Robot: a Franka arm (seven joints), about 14 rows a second.
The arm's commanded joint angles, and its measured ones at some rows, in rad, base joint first. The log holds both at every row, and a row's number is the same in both.
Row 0, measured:
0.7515, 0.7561, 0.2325, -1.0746, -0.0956, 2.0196, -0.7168
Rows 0 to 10, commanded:
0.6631, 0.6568, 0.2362, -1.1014, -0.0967, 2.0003, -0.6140
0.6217, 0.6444, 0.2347, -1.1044, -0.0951, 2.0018, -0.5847
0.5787, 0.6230, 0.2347, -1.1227, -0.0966, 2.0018, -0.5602
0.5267, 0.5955, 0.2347, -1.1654, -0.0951, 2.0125, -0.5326
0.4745, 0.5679, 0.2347, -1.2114, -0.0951, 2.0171, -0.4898
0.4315, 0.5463, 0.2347, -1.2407, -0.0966, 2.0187, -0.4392
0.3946, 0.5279, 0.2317, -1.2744, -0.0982, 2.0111, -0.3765
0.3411, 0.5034, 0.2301, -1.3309, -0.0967, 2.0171, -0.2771
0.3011, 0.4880, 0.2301, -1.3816, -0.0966, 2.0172, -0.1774
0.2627, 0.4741, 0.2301, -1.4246, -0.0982, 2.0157, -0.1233
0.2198, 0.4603, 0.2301, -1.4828, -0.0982, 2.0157, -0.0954
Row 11, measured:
0.2920, 0.5408, 0.2136, -1.3203, -0.0953, 1.9993, -0.2034
